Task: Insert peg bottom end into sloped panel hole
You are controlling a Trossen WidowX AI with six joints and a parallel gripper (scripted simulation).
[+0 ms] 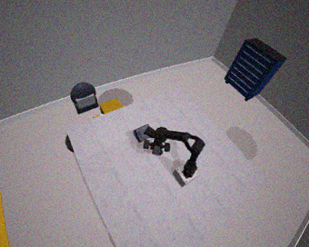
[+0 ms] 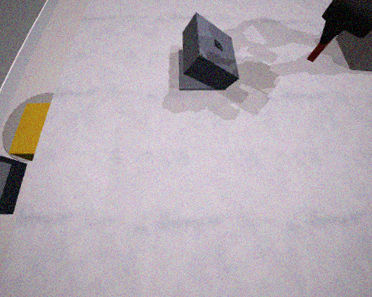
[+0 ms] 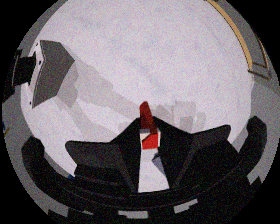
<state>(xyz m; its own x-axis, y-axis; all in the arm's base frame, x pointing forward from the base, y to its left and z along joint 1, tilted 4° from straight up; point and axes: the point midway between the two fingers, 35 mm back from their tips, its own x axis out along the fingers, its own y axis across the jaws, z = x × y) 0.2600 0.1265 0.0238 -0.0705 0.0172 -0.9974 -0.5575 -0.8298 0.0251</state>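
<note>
Now: the grey sloped panel 21 cm ahead of my gripper tip, 7 cm below it and 2 cm to the right of it. The rest, counted from my gripper tip: red peg (2 cm above).
</note>
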